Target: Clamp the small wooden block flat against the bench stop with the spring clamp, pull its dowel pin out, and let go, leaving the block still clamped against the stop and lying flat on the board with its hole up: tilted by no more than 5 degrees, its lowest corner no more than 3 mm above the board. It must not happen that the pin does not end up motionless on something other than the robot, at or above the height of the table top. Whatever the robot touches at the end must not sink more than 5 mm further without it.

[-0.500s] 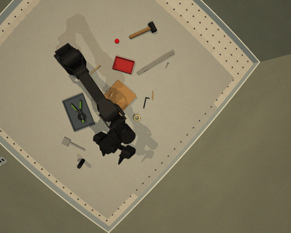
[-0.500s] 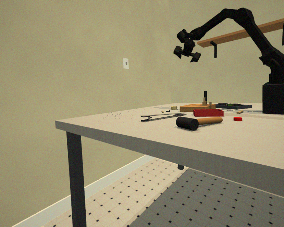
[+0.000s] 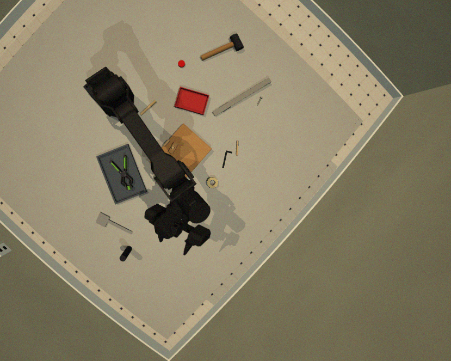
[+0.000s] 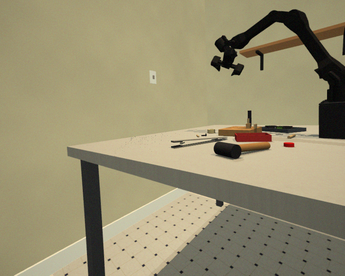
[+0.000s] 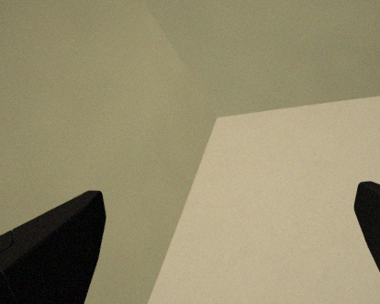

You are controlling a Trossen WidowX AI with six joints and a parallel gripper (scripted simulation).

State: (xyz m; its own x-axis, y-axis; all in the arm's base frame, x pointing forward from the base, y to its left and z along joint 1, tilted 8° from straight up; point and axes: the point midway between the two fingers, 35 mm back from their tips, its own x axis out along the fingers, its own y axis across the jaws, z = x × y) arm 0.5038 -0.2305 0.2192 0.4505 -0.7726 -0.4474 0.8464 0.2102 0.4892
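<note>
The dowel pin is 18 cm behind my hand, 19 cm to the left of it and 32 cm below it. From my hand the other things lie so: small wooden block (18 cm behind, 19 cm to the left, 34 cm below); then wooden board (14 cm behind, 18 cm to the left, 36 cm below); then bench stop (21 cm behind, 19 cm to the left, 34 cm below).
</note>
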